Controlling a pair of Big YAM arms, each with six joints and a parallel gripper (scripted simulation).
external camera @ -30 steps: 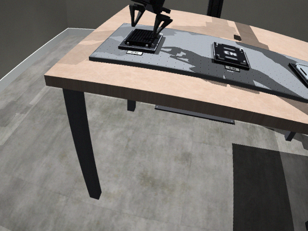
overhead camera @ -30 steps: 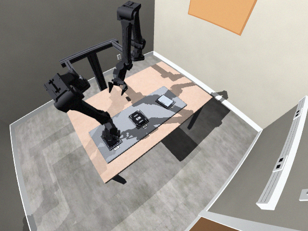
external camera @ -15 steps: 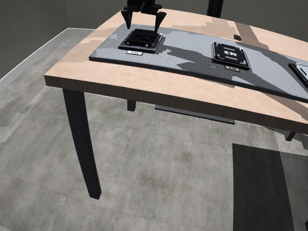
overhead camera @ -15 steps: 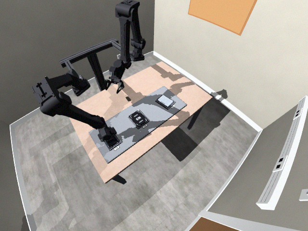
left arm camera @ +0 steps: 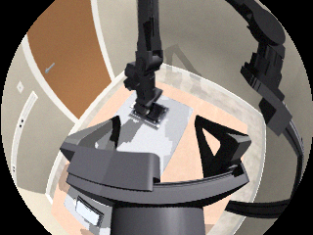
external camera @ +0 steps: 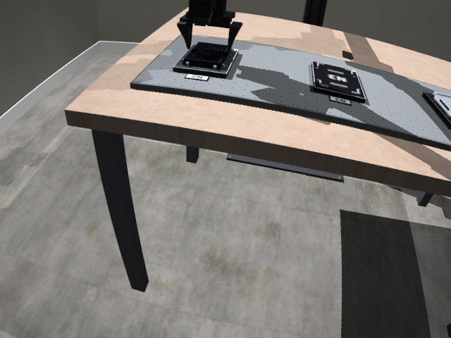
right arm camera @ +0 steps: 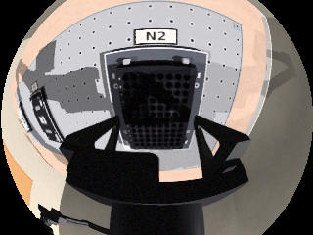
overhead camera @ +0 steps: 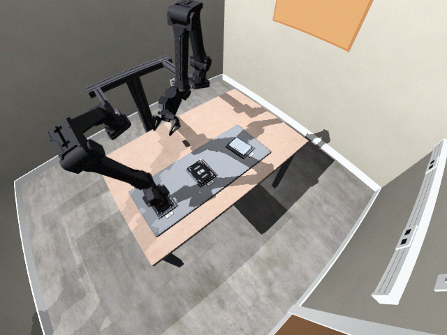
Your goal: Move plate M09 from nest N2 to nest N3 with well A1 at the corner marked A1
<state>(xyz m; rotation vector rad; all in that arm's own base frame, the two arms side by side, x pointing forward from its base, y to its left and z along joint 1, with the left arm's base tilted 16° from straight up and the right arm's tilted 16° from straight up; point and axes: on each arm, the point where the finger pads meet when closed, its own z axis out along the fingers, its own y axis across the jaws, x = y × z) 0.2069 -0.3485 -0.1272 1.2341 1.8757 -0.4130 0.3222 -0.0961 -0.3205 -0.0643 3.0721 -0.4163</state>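
Now: the nest N2 3 cm below my right hand.
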